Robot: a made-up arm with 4 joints. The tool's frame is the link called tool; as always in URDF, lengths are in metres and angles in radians. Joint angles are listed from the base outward.
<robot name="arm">
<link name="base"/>
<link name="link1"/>
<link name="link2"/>
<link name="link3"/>
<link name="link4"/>
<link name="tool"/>
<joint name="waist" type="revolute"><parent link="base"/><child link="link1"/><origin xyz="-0.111 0.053 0.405" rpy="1.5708 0 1.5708"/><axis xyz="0 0 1"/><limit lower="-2.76" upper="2.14"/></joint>
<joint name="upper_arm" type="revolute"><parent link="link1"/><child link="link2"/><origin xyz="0.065 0.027 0" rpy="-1.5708 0 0"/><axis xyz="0 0 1"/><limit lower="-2.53" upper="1.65"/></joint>
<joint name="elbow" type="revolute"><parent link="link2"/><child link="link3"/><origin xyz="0.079 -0.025 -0.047" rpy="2.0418 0.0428 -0.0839"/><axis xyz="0 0 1"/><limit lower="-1.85" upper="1.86"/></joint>
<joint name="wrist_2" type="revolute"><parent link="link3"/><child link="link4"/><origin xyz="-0.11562 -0.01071 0.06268" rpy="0.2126 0.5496 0.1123"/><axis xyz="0 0 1"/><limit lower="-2.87" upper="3.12"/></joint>
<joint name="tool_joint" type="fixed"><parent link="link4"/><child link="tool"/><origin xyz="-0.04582 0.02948 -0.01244" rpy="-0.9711 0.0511 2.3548"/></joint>
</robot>
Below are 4 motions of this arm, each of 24 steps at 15 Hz.
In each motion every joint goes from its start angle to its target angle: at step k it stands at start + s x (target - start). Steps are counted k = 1, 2, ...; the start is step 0. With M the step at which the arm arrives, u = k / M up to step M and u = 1 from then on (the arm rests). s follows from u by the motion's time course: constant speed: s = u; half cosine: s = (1 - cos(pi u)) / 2; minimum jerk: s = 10 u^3 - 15 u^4 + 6 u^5.
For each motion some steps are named. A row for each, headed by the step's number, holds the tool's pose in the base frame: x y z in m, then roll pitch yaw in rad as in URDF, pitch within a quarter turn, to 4 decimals.
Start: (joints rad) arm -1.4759 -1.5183 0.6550 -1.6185
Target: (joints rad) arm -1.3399 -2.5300 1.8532 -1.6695
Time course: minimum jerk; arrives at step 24
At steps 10, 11, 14, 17, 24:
10: -0.1218 -0.0347 0.3521 -1.0176 -0.1307 1.9066
11: -0.1168 -0.0401 0.3492 -1.1273 -0.0628 1.9685
14: -0.1002 -0.0547 0.3495 -1.4278 0.2027 2.0799
17: -0.0894 -0.0648 0.3603 -1.6647 0.4649 2.0753
24: -0.0863 -0.0711 0.3743 -1.8720 0.6754 1.9937

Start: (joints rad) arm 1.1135 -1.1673 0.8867 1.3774
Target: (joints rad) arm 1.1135 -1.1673 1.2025 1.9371
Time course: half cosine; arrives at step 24
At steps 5, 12, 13, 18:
5: -0.0870 0.2469 0.3847 1.3997 0.2480 1.5777
12: -0.0615 0.2524 0.3985 1.3722 0.0590 1.2995
13: -0.0574 0.2526 0.4007 1.3714 0.0279 1.2542
18: -0.0399 0.2514 0.4105 1.3799 -0.1079 1.0530

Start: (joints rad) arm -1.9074 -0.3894 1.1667 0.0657
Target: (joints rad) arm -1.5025 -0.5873 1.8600 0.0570
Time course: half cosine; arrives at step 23
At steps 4, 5, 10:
4: -0.0872 -0.1421 0.4055 -1.9156 -1.2345 -2.1327
5: -0.0860 -0.1449 0.3993 -1.9317 -1.1949 -2.1003
10: -0.0741 -0.1573 0.3519 -1.9485 -0.9042 -1.9619

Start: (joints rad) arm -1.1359 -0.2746 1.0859 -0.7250
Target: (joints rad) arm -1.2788 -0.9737 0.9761 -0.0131
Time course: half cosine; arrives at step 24
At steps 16, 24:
16: -0.1110 -0.0894 0.3367 -1.8019 -0.8704 -2.4381
24: -0.1193 -0.0970 0.3384 -1.7459 -0.6591 -2.4630

